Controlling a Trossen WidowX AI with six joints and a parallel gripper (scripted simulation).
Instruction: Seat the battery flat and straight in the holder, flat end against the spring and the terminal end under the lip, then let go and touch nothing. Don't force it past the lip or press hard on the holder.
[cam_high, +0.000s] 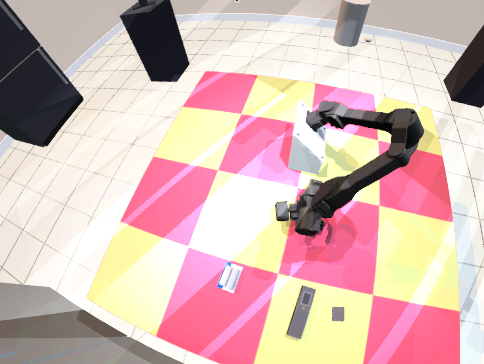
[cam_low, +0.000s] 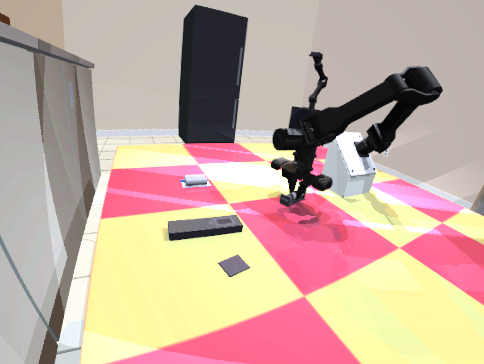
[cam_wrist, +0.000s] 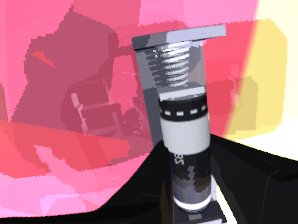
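Now: gripper tip 1 cm below the battery. From my gripper tip the other things lie so: remote control: 31 cm ahead, 7 cm to the left, 1 cm above; battery blister card: 26 cm ahead, 18 cm to the right.
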